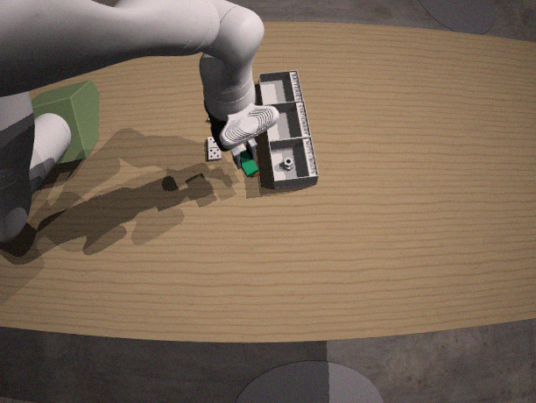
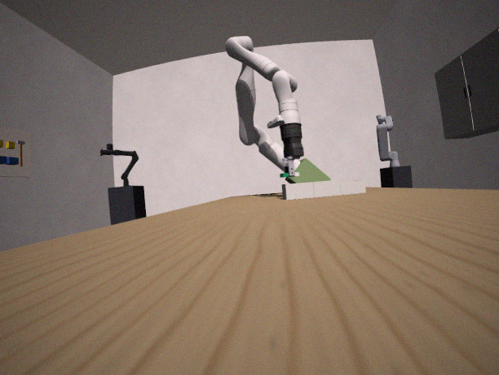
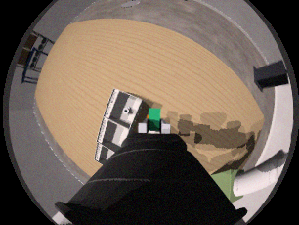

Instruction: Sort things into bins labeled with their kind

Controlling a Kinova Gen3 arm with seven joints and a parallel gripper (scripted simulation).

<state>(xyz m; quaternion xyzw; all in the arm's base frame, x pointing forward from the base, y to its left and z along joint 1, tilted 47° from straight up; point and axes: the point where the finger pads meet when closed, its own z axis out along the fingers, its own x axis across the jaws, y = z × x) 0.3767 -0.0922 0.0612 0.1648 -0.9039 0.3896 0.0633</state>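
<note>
Right now my hand is 1 cm short of the orange battery, 2 cm to the right of it and 8 cm above it. The rest, counted from my hand: green block: 1 cm to the left, 1 cm below.
</note>
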